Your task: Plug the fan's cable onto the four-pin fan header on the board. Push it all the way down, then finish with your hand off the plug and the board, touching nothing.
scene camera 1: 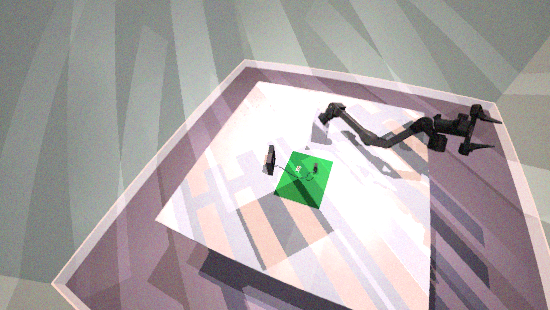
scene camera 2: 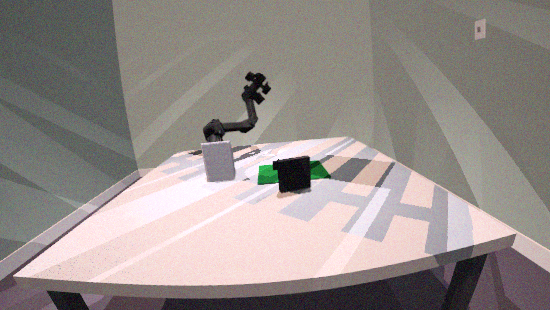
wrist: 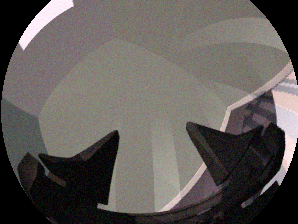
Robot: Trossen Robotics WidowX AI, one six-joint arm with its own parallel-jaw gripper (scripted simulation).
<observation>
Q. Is the gripper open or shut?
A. Open.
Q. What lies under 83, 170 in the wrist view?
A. The gripper.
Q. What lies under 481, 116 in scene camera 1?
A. The gripper.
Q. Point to a black fan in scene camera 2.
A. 294, 173
</observation>
